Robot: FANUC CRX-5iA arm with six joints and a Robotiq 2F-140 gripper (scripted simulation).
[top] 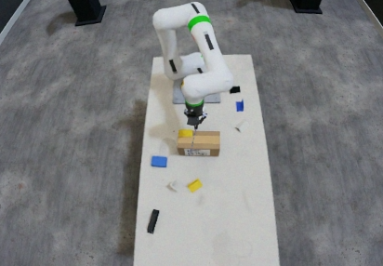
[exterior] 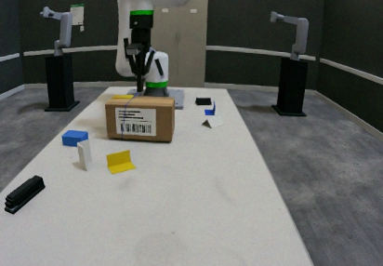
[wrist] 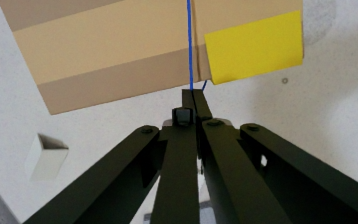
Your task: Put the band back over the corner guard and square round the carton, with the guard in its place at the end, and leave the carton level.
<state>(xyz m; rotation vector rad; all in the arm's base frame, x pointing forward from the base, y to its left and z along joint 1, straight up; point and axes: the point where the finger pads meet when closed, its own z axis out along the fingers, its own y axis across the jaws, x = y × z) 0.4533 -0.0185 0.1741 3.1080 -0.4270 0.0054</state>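
Right now the yellow corner guard is 2 cm ahead of my hand, 6 cm to the right of it and 6 cm below it. From my hand the other things lie so: brown carton 7 cm ahead, 1 cm to the left, 11 cm below; blue block 16 cm ahead, 24 cm to the right, 17 cm below; white corner guard 7 cm behind, 30 cm to the left, 18 cm below.
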